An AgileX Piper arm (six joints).
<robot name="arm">
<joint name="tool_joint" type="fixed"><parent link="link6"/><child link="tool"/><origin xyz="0 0 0"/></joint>
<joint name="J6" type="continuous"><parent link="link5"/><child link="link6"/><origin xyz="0 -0.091 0" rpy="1.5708 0 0"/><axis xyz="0 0 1"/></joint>
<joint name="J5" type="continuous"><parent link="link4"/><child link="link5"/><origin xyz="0 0 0" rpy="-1.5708 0 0"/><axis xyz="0 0 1"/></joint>
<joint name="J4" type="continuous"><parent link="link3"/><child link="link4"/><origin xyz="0.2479 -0.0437 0" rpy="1.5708 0 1.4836"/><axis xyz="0 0 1"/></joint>
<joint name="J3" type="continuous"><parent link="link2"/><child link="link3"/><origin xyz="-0.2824 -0.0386 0"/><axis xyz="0 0 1"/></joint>
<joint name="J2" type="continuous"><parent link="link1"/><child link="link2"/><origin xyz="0 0 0" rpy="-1.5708 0 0"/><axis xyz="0 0 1"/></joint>
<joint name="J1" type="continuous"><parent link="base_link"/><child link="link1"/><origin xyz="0 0 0.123"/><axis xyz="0 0 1"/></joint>
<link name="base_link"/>
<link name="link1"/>
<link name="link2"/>
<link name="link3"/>
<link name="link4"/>
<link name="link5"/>
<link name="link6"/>
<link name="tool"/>
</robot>
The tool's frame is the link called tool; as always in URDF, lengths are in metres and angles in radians. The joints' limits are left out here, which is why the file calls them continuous.
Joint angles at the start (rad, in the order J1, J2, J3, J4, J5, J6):
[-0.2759 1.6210 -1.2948 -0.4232 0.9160 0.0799]
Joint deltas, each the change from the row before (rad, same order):
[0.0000 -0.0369 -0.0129 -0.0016 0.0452 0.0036]
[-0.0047 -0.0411 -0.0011 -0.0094 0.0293 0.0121]
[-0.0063 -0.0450 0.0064 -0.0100 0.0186 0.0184]
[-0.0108 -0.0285 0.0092 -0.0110 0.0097 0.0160]
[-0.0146 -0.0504 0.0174 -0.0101 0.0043 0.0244]
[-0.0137 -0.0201 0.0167 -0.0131 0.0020 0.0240]
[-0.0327 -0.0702 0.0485 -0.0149 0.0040 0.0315]
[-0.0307 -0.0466 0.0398 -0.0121 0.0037 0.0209]
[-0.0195 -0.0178 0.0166 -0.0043 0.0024 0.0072]
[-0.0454 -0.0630 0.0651 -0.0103 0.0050 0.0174]
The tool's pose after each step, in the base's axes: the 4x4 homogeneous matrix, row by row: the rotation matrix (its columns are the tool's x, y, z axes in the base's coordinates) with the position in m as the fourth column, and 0 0 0 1 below. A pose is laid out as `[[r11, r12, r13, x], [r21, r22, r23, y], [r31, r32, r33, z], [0, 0, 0, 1]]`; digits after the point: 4 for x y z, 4 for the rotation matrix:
[[-0.9157, 0.2509, 0.3138, 0.3103], [0.0939, 0.8931, -0.4400, -0.1198], [-0.3907, -0.3735, -0.8414, 0.3027], [0, 0, 0, 1]]
[[-0.9062, 0.2798, 0.3169, 0.2998], [0.1124, 0.8821, -0.4575, -0.1197], [-0.4076, -0.3790, -0.8308, 0.3157], [0, 0, 0, 1]]
[[-0.8917, 0.3144, 0.3256, 0.2882], [0.1331, 0.8697, -0.4753, -0.1195], [-0.4326, -0.3805, -0.8174, 0.3278], [0, 0, 0, 1]]
[[-0.8814, 0.3432, 0.3245, 0.2796], [0.1531, 0.8575, -0.4911, -0.1214], [-0.4468, -0.3832, -0.8084, 0.3338], [0, 0, 0, 1]]
[[-0.8584, 0.3873, 0.3363, 0.2657], [0.1790, 0.8407, -0.5111, -0.1224], [-0.4807, -0.3786, -0.7910, 0.3439], [0, 0, 0, 1]]
[[-0.8473, 0.4183, 0.3271, 0.2584], [0.2045, 0.8255, -0.5260, -0.1251], [-0.4901, -0.3788, -0.7851, 0.3451], [0, 0, 0, 1]]
[[-0.8195, 0.4767, 0.3182, 0.2360], [0.2482, 0.7956, -0.5526, -0.1279], [-0.5166, -0.3739, -0.7703, 0.3505], [0, 0, 0, 1]]
[[-0.8011, 0.5183, 0.2993, 0.2195], [0.2840, 0.7693, -0.5722, -0.1310], [-0.5268, -0.3734, -0.7636, 0.3511], [0, 0, 0, 1]]
[[-0.7926, 0.5388, 0.2855, 0.2121], [0.3040, 0.7550, -0.5810, -0.1335], [-0.5286, -0.3737, -0.7622, 0.3507], [0, 0, 0, 1]]
[[-0.7726, 0.5837, 0.2496, 0.1892], [0.3506, 0.7201, -0.5989, -0.1358], [-0.5293, -0.3752, -0.7610, 0.3467], [0, 0, 0, 1]]

